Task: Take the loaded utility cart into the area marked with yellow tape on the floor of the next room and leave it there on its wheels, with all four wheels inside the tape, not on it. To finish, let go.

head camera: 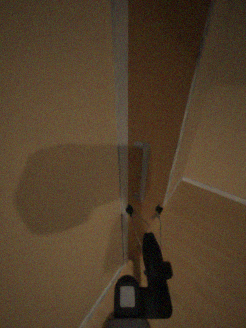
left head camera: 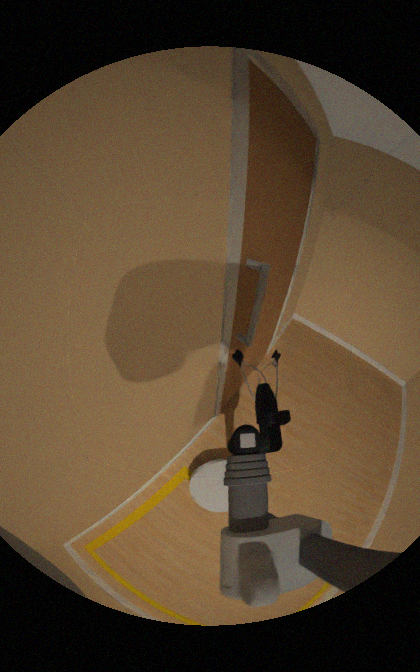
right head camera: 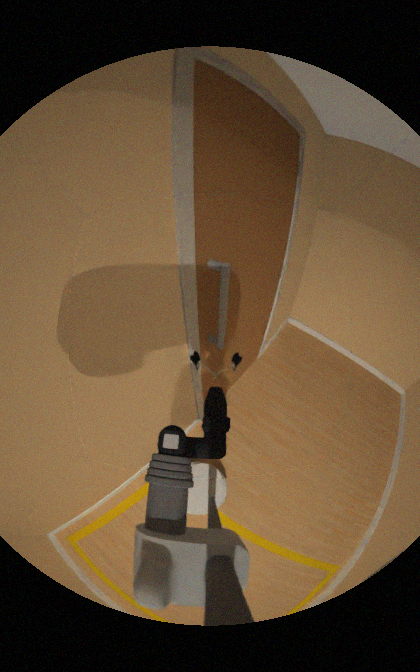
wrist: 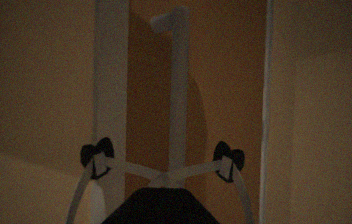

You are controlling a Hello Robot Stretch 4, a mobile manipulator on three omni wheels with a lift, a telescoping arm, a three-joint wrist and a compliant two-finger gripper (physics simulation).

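Frame: origin at the robot's base, x ahead, y right, z down, level; millimetres.
Where they show: gripper, between the fingertips: point(head camera: 143, 205) point(wrist: 164, 152).
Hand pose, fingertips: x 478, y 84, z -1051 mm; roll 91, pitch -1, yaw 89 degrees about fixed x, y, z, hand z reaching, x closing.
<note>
After its pixels a point has its place.
My gripper point(head camera: 144, 209) @(z -1051, x 478, y 84 mm) point(left head camera: 257, 356) point(right head camera: 216, 359) point(wrist: 164, 152) @(z -1051, x 478, y 84 mm) is open, with nothing between its fingertips. It points at a brown door point(head camera: 165, 75) @(z -1574, x 887, y 220 mm) point(left head camera: 280, 175) point(right head camera: 240, 175) point(wrist: 230, 75) @(z -1220, x 988, y 303 mm) with a grey vertical bar handle point(head camera: 145, 172) @(z -1131, x 632, y 111 mm) point(left head camera: 259, 305) point(right head camera: 224, 305) point(wrist: 179, 100) @(z -1116, x 632, y 108 mm). In the wrist view the handle shows between the fingers, beyond the tips. The door appears closed in its frame. Yellow tape point(left head camera: 145, 507) point(right head camera: 275, 547) outlines an area on the floor below my arm; part of it is hidden by the arm. The utility cart does not show in these views.
A pale door frame post point(head camera: 120, 75) @(z -1559, x 586, y -11 mm) point(left head camera: 239, 150) point(right head camera: 183, 150) point(wrist: 110, 75) @(z -1152, x 590, y -8 mm) and a tan wall point(head camera: 60, 90) @(z -1523, x 435, y -153 mm) point(left head camera: 150, 200) point(right head camera: 120, 200) stand left of the door. Another wall point(left head camera: 360, 290) point(right head camera: 360, 290) stands at the right. A white disc point(left head camera: 207, 487) point(right head camera: 200, 492) shows low beneath the arm.
</note>
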